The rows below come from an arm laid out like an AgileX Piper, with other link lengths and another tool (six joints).
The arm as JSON. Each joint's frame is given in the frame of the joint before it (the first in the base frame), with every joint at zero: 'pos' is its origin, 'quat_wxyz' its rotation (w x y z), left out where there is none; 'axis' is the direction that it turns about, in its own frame. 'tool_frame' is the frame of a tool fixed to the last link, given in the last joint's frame.
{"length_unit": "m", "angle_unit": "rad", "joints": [
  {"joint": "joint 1", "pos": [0.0, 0.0, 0.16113], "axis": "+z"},
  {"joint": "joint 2", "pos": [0.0, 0.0, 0.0], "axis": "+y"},
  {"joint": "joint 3", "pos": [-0.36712, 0.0, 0.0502], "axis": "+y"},
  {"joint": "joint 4", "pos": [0.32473, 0.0, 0.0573], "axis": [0.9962, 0.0, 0.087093]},
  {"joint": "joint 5", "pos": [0.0, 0.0, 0.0], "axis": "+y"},
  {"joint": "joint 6", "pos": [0.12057, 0.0, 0.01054], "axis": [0.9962, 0.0, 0.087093]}
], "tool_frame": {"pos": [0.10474, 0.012, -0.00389], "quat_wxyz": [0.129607, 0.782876, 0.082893, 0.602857]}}
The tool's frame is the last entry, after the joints.
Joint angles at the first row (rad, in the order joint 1, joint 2, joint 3, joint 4, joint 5, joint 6):
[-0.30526, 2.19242, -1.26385, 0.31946, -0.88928, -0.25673]
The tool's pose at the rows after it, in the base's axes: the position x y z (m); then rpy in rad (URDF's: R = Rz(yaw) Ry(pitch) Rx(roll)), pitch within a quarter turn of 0, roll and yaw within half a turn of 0:
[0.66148, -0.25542, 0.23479, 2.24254, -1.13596, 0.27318]
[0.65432, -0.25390, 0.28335, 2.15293, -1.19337, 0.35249]
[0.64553, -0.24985, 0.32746, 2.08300, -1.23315, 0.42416]
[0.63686, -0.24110, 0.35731, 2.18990, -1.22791, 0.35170]
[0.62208, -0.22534, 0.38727, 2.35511, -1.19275, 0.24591]
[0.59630, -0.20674, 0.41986, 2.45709, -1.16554, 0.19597]
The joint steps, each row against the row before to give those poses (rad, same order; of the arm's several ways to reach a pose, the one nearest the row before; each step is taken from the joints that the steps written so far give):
[-0.00001, -0.07088, 0.02014, 0.00848, 0.00910, 0.00001]
[0.00001, -0.07076, 0.00118, 0.00531, 0.00246, -0.00002]
[0.00000, -0.07198, 0.00001, 0.00122, 0.02726, 0.00000]
[0.00000, -0.07910, -0.00003, 0.00354, 0.11221, 0.00000]
[-0.00001, -0.10243, 0.00399, -0.00003, 0.16996, 0.00003]
[0.00001, -0.11745, 0.02196, 0.00004, 0.14681, -0.00004]

